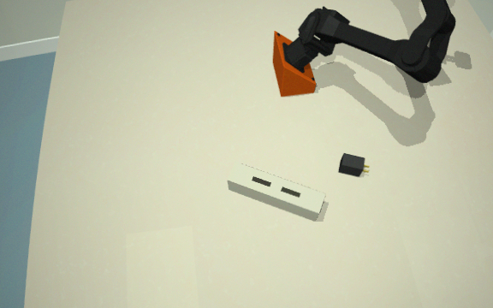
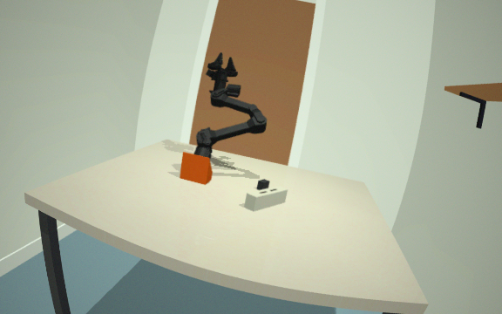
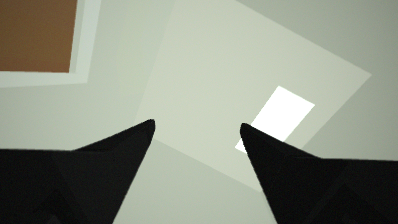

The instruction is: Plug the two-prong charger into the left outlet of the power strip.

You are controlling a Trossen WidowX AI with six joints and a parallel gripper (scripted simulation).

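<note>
Right now my gripper tip is 36 cm short of the dark two-prong charger, 18 cm to the left of it and 55 cm above it.
</note>
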